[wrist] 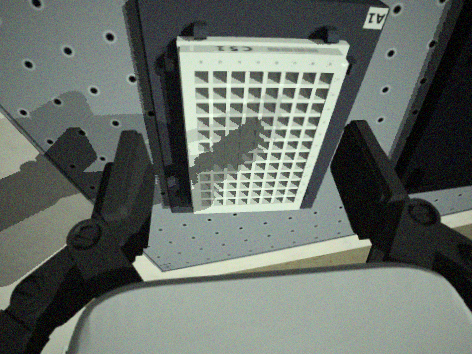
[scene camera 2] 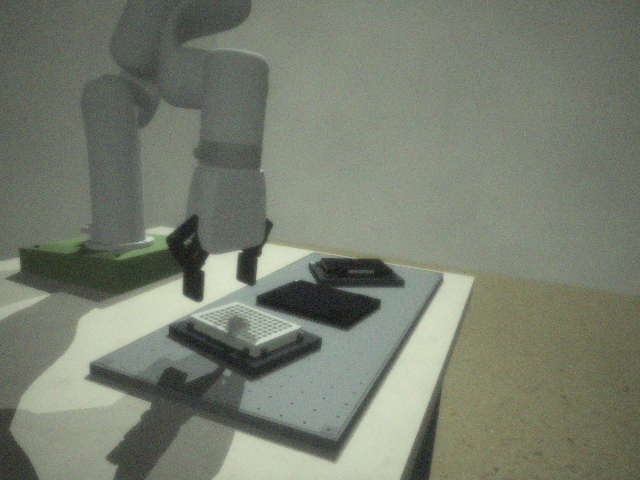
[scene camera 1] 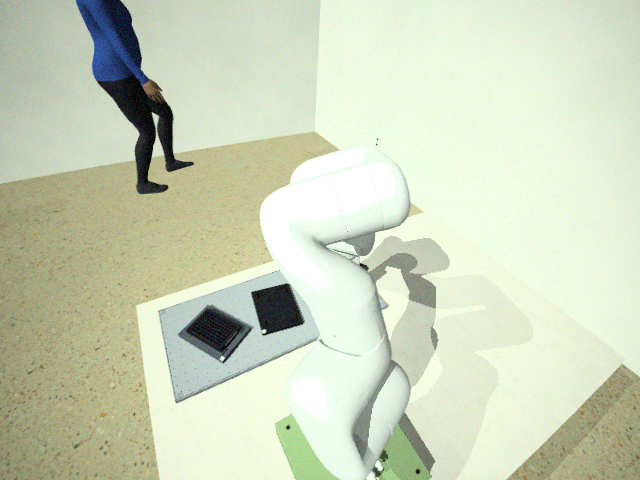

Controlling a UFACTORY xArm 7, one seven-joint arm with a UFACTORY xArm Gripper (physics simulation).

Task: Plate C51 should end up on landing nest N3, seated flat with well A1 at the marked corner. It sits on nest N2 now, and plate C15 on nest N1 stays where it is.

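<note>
The white plate C51 [scene camera 2: 248,324] [wrist: 260,135] lies on a dark nest [scene camera 2: 308,345] [wrist: 260,15], between its corner posts; the nest's A1 tag is at upper right in the wrist view. My gripper [scene camera 2: 221,290] [wrist: 245,148] is open and empty above the plate, one finger off each long side. In scene camera 1 the arm hides the gripper and C51. The middle black nest [scene camera 1: 277,308] [scene camera 2: 320,304] [wrist: 450,110] carries no plate and has a white corner mark. The black plate [scene camera 1: 214,328] [scene camera 2: 351,267], apparently C15, sits on the far nest [scene camera 1: 197,345] [scene camera 2: 361,282].
The nests stand on a grey perforated board [scene camera 1: 175,372] [scene camera 2: 310,397] [wrist: 55,25] on the pale table. The arm rises from a green base [scene camera 1: 305,454] [scene camera 2: 113,263]. A person [scene camera 1: 116,56] in a blue top stands on the floor beyond the table. Arm shadows cross the table and C51.
</note>
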